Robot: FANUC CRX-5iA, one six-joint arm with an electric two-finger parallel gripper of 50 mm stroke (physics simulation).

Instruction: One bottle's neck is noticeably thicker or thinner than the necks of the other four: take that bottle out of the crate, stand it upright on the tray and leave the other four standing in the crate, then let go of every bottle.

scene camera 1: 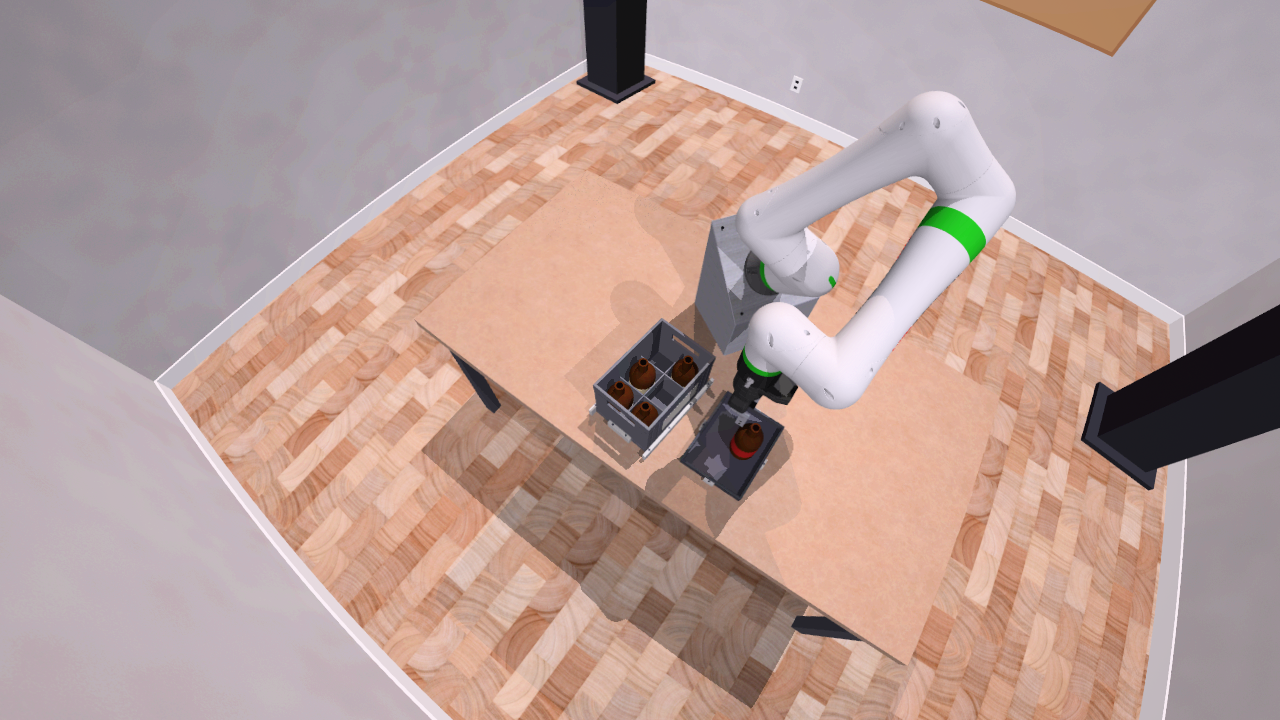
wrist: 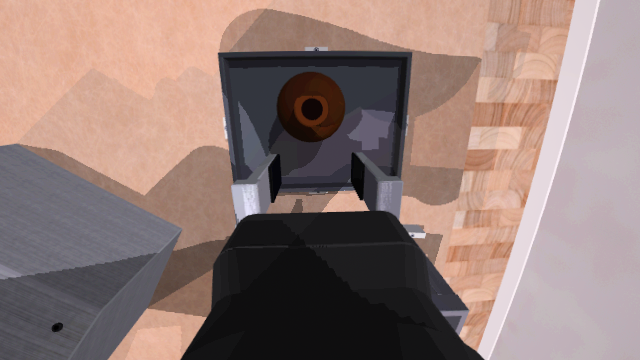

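Where they show: gripper, fingertip midpoint: [scene camera 1: 744,414] [wrist: 316,168]; arm's base at its link origin: [scene camera 1: 767,268].
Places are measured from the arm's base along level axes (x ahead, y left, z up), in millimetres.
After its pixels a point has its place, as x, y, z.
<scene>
A brown bottle with a red band [scene camera 1: 748,440] @[389, 242, -136] [wrist: 311,107] @[366, 239, -96] stands upright inside the dark grey tray [scene camera 1: 713,440] @[404, 164, -251] [wrist: 250,85] @[281, 260, -251], apart from its walls. My gripper [scene camera 1: 742,415] @[372, 198, -65] [wrist: 316,168] @[372, 198, -65] is open and empty. In the wrist view its fingers are above the tray's near side, beside the bottle and clear of its neck. Several other brown bottles [scene camera 1: 642,372] @[429, -84, -124] [scene camera 1: 684,368] @[344, -8, -122] [scene camera 1: 619,392] @[517, -86, -111] [scene camera 1: 644,411] @[519, 1, -96] stand upright in compartments of the grey crate [scene camera 1: 619,418] @[555, -52, -164]. The crate's wall hides their lower parts. Their necks are too small here to compare in thickness.
The crate stands left of the tray in the scene view, with a narrow gap between them. The grey robot pedestal [scene camera 1: 718,291] @[113, -76, -66] [wrist: 75,240] @[85, 61, -148] rises behind them. Light metal brackets [wrist: 416,233] @[557, 55, -227] are fixed beside the crate. The wooden table's front edge [scene camera 1: 572,438] @[661, -134, -257] runs close by.
</scene>
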